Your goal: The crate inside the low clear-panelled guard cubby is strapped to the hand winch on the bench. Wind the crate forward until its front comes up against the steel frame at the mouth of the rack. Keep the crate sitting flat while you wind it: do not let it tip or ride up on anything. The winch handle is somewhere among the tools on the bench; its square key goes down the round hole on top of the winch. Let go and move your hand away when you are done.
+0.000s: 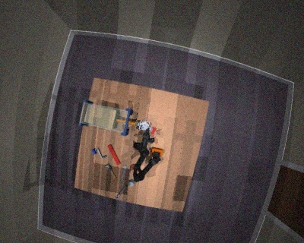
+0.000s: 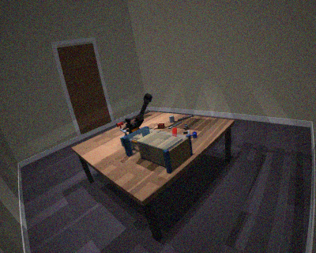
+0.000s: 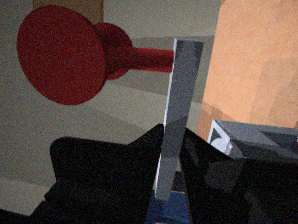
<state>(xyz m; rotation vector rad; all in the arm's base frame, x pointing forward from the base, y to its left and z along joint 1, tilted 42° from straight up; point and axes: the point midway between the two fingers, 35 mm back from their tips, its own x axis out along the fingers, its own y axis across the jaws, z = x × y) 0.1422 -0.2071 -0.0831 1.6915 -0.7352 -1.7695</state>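
Now: gripper tip 1 cm to the right of the red-knobbed winch handle, 1 cm below it and 1 cm past it. The rest, counted from my gripper tip: blue frame: 21 cm ahead, 3 cm below; then grey hand winch: 11 cm below, 3 cm ahead, 1 cm to the right; then red knob: 5 cm behind, 4 cm above, 2 cm to the left.
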